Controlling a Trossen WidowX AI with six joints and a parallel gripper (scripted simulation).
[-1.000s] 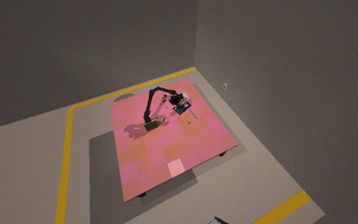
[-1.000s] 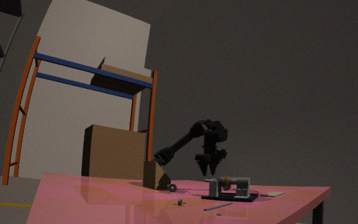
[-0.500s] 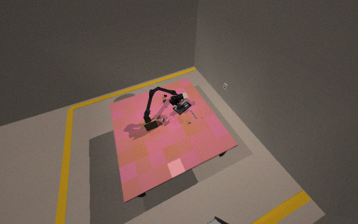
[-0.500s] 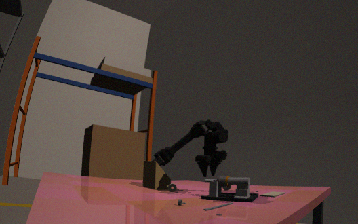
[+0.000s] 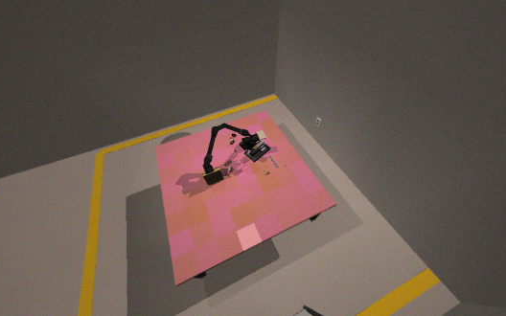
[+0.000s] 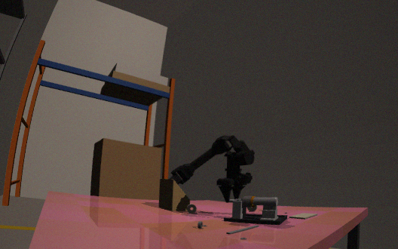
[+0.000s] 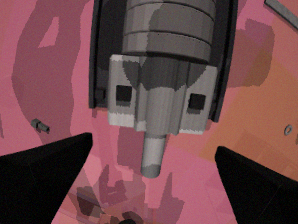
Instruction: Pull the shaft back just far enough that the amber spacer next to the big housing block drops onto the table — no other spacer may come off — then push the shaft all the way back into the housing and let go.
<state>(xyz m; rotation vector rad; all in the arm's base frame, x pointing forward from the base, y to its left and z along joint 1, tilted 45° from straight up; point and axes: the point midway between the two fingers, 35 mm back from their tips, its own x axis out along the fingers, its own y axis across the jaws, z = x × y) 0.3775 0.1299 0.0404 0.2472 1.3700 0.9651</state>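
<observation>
Now: the shaft 5 cm ahead of my gripper tip and 2 cm to the left of it. Also, from my gripper tip: thin grey bar (21 cm ahead, 12 cm to the right, 7 cm below); small grey part (11 cm ahead, 22 cm to the right, 6 cm below); amber spacer (9 cm ahead, 4 cm to the left).
</observation>
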